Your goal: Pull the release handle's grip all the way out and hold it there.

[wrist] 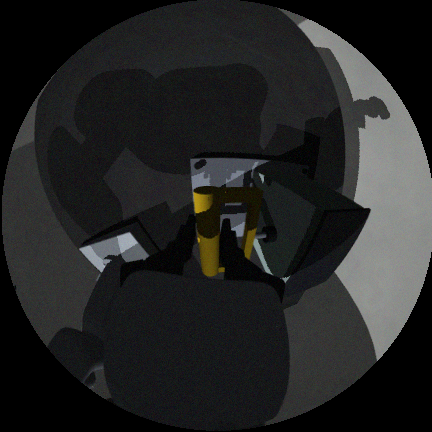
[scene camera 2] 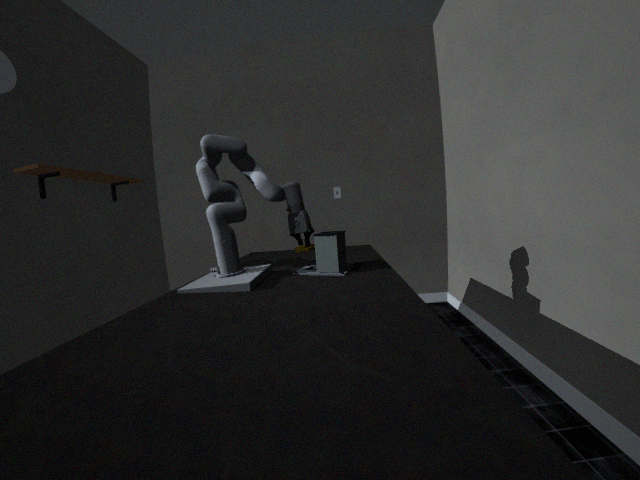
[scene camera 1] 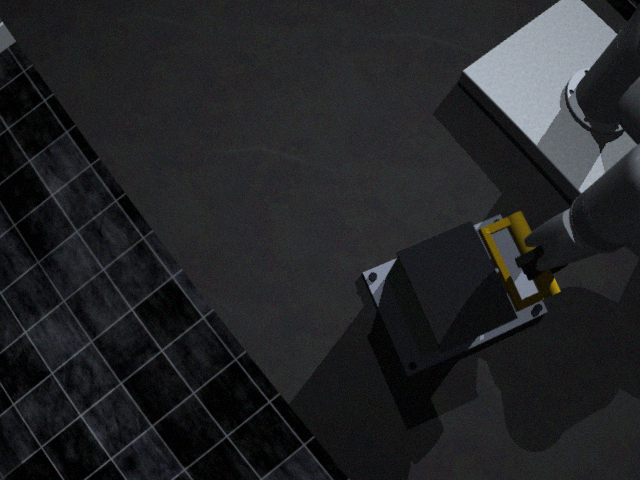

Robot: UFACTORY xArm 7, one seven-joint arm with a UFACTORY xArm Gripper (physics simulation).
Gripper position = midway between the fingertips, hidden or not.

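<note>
Gripper visible point(scene camera 1: 537, 266), same gripper point(wrist: 208, 226). Light base plate point(scene camera 1: 411, 359), also point(wrist: 217, 171).
</note>
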